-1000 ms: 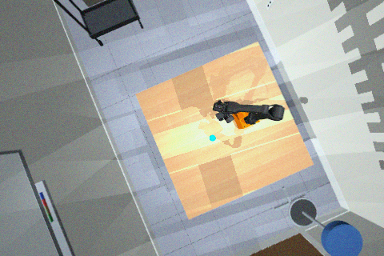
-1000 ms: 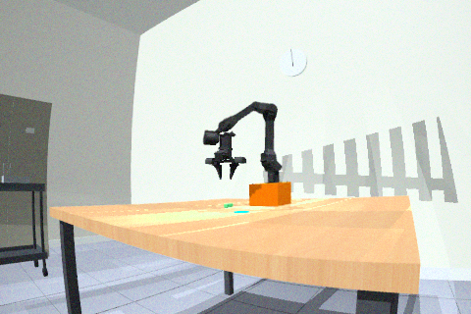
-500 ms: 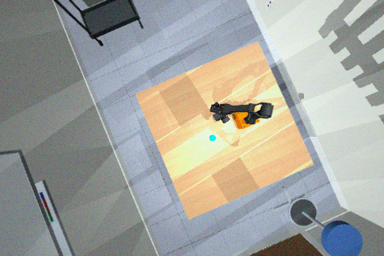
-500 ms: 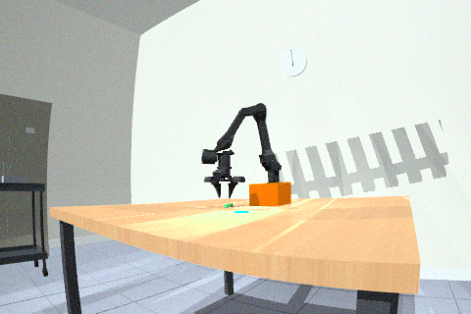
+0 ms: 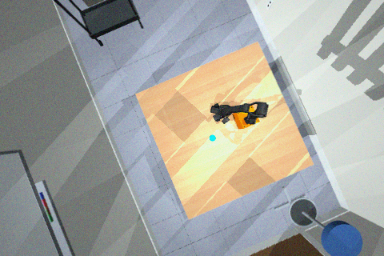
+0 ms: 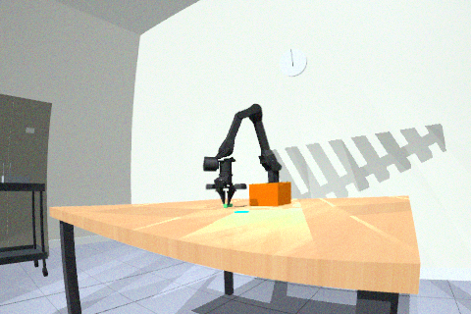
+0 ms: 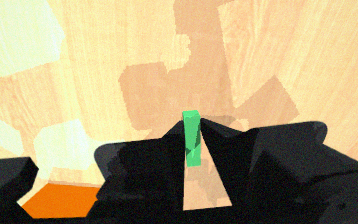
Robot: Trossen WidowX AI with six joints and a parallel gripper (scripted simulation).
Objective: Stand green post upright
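Now: the cyan circle 17 cm to the left of my gripper tip, 15 cm ahead of it and 1 cm below it. From my gripper tip the other things lie so: green post 2 cm behind.
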